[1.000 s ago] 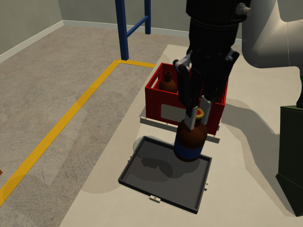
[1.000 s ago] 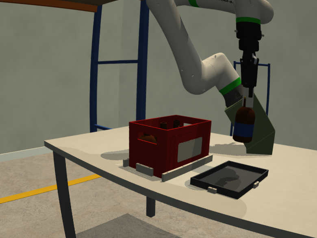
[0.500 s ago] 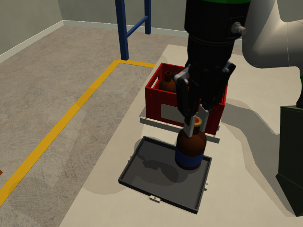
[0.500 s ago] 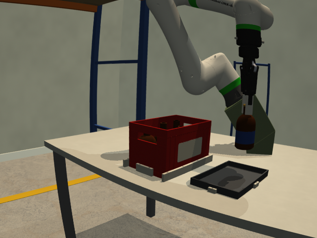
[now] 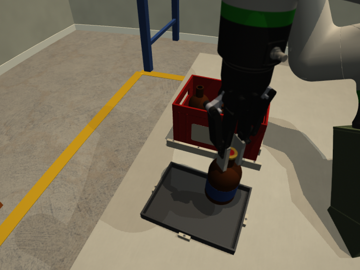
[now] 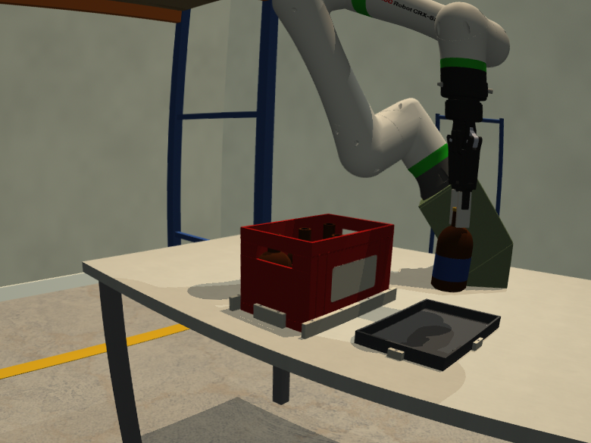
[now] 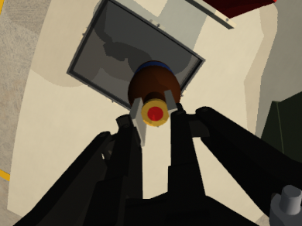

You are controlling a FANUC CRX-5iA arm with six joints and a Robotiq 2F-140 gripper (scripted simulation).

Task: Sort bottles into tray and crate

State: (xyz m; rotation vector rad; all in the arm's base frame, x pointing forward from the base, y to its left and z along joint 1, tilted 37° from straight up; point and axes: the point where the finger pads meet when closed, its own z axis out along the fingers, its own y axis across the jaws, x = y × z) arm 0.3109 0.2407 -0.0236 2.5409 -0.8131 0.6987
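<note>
My gripper is now 80 mm above the capped bottle. The rest, counted from my hand: red crate 90 mm ahead, 280 mm to the right, 160 mm below; dark tray 60 mm ahead, 230 mm below.
</note>
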